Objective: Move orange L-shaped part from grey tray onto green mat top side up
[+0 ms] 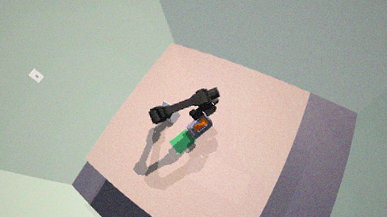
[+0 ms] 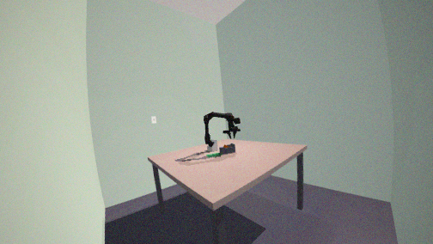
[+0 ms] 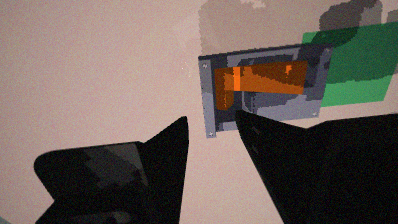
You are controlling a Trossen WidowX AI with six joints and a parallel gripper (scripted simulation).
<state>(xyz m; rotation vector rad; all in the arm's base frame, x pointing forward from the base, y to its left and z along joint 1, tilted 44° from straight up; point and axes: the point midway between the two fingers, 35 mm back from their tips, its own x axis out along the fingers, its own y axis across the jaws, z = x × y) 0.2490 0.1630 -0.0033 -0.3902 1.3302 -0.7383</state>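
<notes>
Now: the orange L-shaped part 2 cm behind my gripper tip, 5 cm to the right of it and 10 cm below it. The rest, counted from my gripper tip: green mat (6 cm behind, 22 cm to the right, 16 cm below).
</notes>
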